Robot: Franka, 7 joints.
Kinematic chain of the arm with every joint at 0, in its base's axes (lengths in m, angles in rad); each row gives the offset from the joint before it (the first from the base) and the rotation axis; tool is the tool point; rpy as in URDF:
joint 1: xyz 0 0 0.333 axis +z
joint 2: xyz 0 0 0 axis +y
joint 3: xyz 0 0 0.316 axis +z
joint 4: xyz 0.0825 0 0 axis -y
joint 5: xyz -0.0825 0 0.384 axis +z
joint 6: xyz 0 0 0 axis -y
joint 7: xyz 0.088 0 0 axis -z
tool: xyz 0 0 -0.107 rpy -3.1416 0 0
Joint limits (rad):
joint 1: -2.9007..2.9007
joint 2: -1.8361..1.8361
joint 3: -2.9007..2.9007
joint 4: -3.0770..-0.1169
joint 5: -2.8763..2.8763
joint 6: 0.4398..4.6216
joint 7: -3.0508..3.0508
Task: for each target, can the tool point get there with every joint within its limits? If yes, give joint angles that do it. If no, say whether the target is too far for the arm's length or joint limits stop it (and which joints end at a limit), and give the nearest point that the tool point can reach.
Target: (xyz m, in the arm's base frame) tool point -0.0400 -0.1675 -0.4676
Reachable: no: joint limits stop it (at a limit: joint 2) | nearest point -0.0446 -0.1869 -0.3529 | short by 0.116 m
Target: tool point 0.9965 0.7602 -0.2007
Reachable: no: too far | nearest point 0.6276 0.4787 -0.0031 | short by 0.504 m
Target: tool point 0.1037 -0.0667 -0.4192
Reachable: no: joint limits stop it (at a limit: joint 2) | nearest point 0.1213 -0.0780 -0.3422 | short by 0.080 m
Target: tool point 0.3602 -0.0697 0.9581
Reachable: yes | joints 1.5456 0.4884 -2.2762 -1.5871 0.2197 3.8025 0.6687
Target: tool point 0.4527 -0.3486 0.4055
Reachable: yes | joints 1.0742 -0.6283 -1.6272 -2.0829 0.0419 2.2801 0.8500
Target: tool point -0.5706 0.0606 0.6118
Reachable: yes | joints 1.2542 -1.1376 1.1445 -1.8962 -1.6556 2.8047 0.6803
